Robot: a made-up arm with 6 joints. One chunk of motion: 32 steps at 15 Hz.
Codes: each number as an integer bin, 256 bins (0 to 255) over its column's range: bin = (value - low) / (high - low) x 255, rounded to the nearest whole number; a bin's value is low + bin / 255 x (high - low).
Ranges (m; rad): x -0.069..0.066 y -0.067..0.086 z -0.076..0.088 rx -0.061..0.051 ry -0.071..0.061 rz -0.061..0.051
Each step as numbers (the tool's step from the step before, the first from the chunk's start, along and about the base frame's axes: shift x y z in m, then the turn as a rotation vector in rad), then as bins.
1 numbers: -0.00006 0.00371 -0.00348 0.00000 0.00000 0.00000
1 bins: 130 118 113 139 137 139
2 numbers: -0.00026 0.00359 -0.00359 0.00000 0.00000 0.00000
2 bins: 130 118 113 139 137 139
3 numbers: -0.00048 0.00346 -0.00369 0.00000 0.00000 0.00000
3 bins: 129 117 112 139 137 139
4 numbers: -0.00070 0.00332 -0.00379 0.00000 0.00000 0.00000
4 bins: 129 117 112 139 137 139
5 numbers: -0.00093 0.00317 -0.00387 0.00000 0.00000 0.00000
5 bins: 129 117 112 139 137 139
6 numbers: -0.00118 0.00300 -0.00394 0.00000 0.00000 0.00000
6 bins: 128 117 112 139 137 139
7 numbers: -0.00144 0.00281 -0.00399 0.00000 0.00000 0.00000
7 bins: 128 116 112 139 137 139
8 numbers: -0.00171 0.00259 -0.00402 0.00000 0.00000 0.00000
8 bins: 127 116 112 139 137 139
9 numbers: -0.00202 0.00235 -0.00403 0.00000 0.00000 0.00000
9 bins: 127 116 112 139 137 139
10 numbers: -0.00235 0.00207 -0.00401 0.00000 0.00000 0.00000
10 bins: 126 115 112 139 137 139
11 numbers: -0.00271 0.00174 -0.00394 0.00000 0.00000 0.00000
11 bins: 125 115 112 139 137 139
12 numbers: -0.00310 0.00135 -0.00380 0.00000 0.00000 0.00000
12 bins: 124 114 112 139 137 139
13 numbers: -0.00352 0.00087 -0.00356 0.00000 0.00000 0.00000
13 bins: 124 113 113 139 137 139
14 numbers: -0.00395 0.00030 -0.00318 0.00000 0.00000 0.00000
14 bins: 123 112 113 139 137 139
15 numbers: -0.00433 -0.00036 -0.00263 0.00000 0.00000 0.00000
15 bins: 122 111 114 139 137 139
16 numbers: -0.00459 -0.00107 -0.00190 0.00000 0.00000 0.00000
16 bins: 122 110 115 139 137 139
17 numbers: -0.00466 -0.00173 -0.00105 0.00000 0.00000 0.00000
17 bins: 122 109 117 139 137 139
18 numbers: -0.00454 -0.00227 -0.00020 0.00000 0.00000 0.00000
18 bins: 122 108 118 139 137 139
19 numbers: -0.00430 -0.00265 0.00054 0.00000 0.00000 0.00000
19 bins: 122 107 119 139 137 139
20 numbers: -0.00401 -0.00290 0.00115 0.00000 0.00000 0.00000
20 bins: 123 107 120 139 137 139
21 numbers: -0.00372 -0.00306 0.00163 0.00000 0.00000 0.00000
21 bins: 123 107 121 139 137 139
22 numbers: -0.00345 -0.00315 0.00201 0.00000 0.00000 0.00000
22 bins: 124 106 121 139 137 139
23 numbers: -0.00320 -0.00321 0.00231 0.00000 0.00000 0.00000
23 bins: 124 106 122 139 137 139
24 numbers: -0.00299 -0.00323 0.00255 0.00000 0.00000 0.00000
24 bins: 125 106 122 139 137 139
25 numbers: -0.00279 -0.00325 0.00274 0.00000 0.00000 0.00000
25 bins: 125 106 122 139 137 139
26 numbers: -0.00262 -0.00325 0.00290 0.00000 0.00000 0.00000
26 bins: 125 106 123 139 137 139
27 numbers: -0.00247 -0.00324 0.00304 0.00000 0.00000 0.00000
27 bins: 126 106 123 139 137 139
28 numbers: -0.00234 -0.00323 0.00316 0.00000 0.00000 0.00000
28 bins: 126 106 123 139 137 139
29 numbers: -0.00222 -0.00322 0.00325 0.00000 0.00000 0.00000
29 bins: 126 106 123 139 137 139
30 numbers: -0.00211 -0.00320 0.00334 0.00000 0.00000 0.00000
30 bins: 126 106 123 139 137 139
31 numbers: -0.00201 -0.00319 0.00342 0.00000 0.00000 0.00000
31 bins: 127 106 123 139 137 139
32 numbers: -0.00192 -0.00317 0.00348 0.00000 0.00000 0.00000
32 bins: 127 106 124 139 137 139
